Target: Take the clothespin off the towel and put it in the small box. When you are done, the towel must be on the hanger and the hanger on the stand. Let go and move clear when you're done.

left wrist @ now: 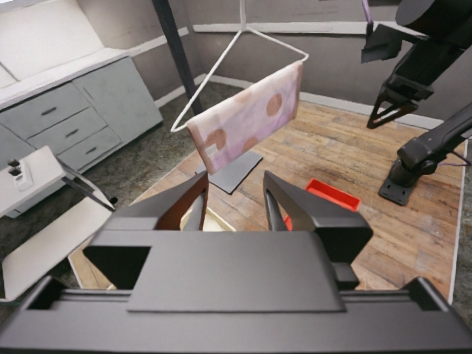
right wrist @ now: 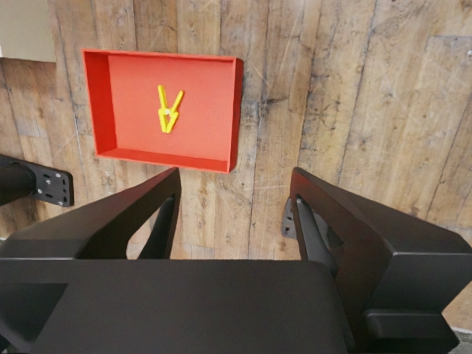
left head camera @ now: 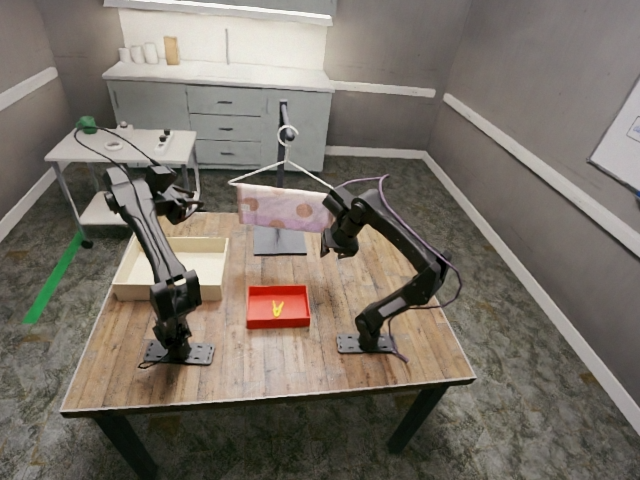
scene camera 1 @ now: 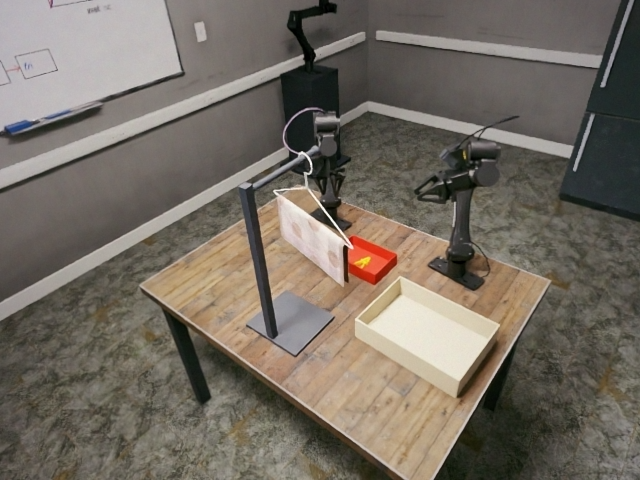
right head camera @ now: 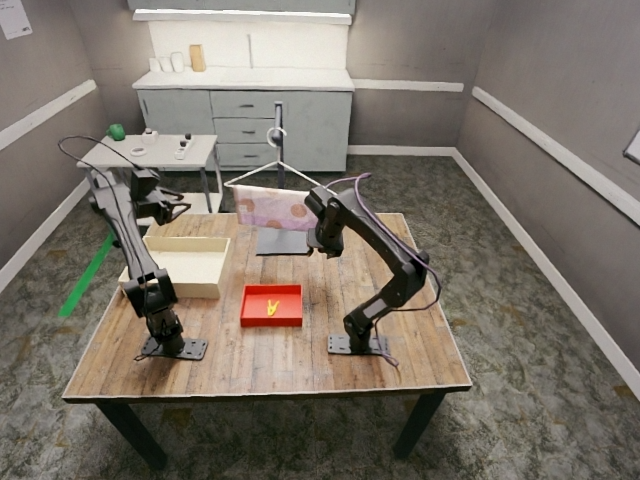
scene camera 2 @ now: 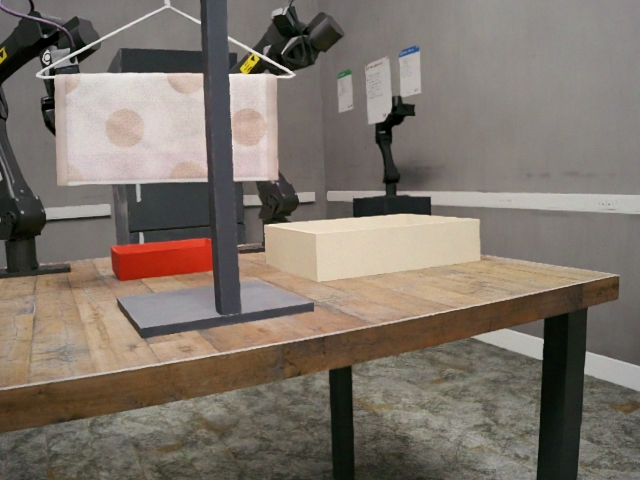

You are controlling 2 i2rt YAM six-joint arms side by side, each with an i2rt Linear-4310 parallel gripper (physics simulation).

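The yellow clothespin (left head camera: pixel 277 308) (right head camera: pixel 272 307) (scene camera 1: pixel 363 261) (right wrist: pixel 168 111) lies flat in the small red box (left head camera: pixel 253 324) (right head camera: pixel 248 322) (scene camera 1: pixel 379 271) (right wrist: pixel 235 115). The pink spotted towel (left head camera: pixel 279 206) (scene camera 1: pixel 310 235) (scene camera 2: pixel 124 129) (left wrist: pixel 250 120) hangs folded over the bar of the white hanger (left head camera: pixel 258 172) (scene camera 1: pixel 329 217) (scene camera 2: pixel 118 31) (left wrist: pixel 212 75). The hanger's hook is around the arm of the dark stand (scene camera 1: pixel 256 258) (scene camera 2: pixel 222 155). My right gripper (right wrist: pixel 235 177) is open and empty, above the table to the right of the red box in the head views. My left gripper (left wrist: pixel 235 177) is open and empty, raised above the back of the cream box.
A larger cream box (left head camera: pixel 222 268) (scene camera 1: pixel 408 356) (scene camera 2: pixel 392 248) stands on the wooden table (left head camera: pixel 279 372), left of the red box in the head views. The stand's flat base (scene camera 1: pixel 310 320) (scene camera 2: pixel 258 299) rests near the table's back edge. A white side table (left head camera: pixel 139 142) stands beyond the table at the left.
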